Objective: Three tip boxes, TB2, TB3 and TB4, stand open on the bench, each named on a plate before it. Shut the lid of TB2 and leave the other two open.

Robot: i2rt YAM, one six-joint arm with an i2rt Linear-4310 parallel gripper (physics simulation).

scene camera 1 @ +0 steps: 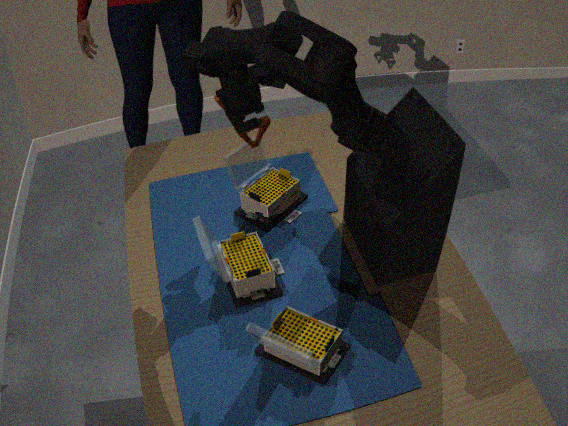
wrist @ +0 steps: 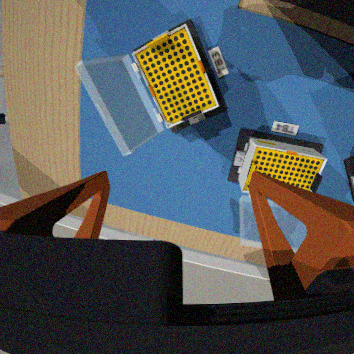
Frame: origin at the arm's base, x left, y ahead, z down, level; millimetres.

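Seen in the pictures: gripper, between the fingertips: (scene camera 1: pixel 246 132) (wrist: pixel 178 178); arm's base, origin of its link: (scene camera 1: pixel 399 152).
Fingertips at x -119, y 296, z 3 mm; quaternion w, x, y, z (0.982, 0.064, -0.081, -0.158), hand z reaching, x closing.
Offsets run from my fingertips to a thing's top centre. "spot": to the spot under its first point. Level surfaces: height alone.
TB3 @(dy -48, dx -51, dz +178 mm) (scene camera 1: pixel 270 189) (wrist: pixel 176 75) is the farthest box in the scene view, its clear lid @(spot: dy +1, dx -105, dz +148 mm) (wrist: pixel 120 102) raised; its plate @(spot: dy -95, dx -1, dz +250 mm) (scene camera 1: pixel 293 216) (wrist: pixel 218 62) reads TB3. TB4 @(dy +27, dx +164, dz +178 mm) (scene camera 1: pixel 247 262) (wrist: pixel 285 167) is the middle box, its clear lid @(dy +93, dx +178, dz +98 mm) (scene camera 1: pixel 209 247) (wrist: pixel 250 220) up, its plate (scene camera 1: pixel 278 266) (wrist: pixel 285 128) reading TB4. The nearest box @(dy -59, dx +378, dz +178 mm) (scene camera 1: pixel 305 335), TB2 by elimination, has its clear lid (scene camera 1: pixel 257 331) raised on its left; the lettering on its plate (scene camera 1: pixel 335 361) is too small to read. My gripper (scene camera 1: pixel 251 141) (wrist: pixel 178 178) is open and empty, high above the far part of the bench, away from TB2.
The boxes stand on dark bases on a blue mat @(dz +252 mm) (scene camera 1: pixel 200 325) (wrist: pixel 165 160) over a wooden bench @(dz +255 mm) (scene camera 1: pixel 137 240) (wrist: pixel 42 90). The black robot base (scene camera 1: pixel 400 200) stands to the right of the mat. A person (scene camera 1: pixel 155 60) stands behind the bench's far end.
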